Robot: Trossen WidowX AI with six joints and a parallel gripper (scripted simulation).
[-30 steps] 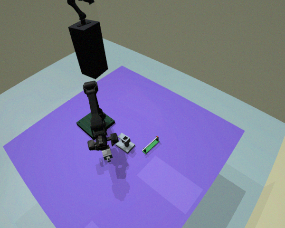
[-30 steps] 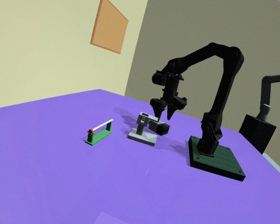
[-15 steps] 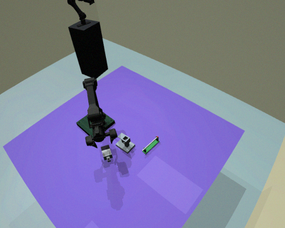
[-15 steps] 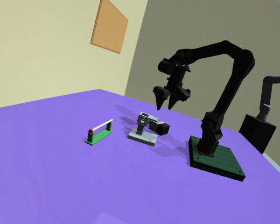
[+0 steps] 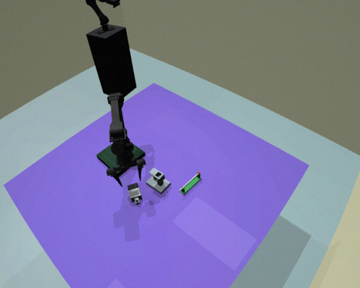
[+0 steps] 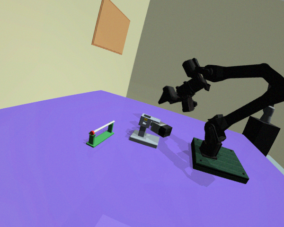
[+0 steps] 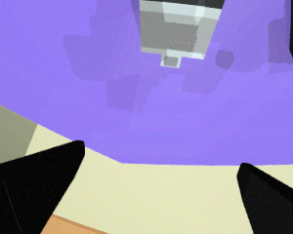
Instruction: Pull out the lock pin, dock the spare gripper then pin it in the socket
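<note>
Right now the spare gripper is 10 mm behind my gripper tip, 10 mm to the left of it and 120 mm below it. The rest, counted from my gripper tip: grey mount (50 mm ahead, 140 mm to the left, 90 mm below); green cradle (200 mm ahead, 220 mm to the left, 120 mm below).
</note>
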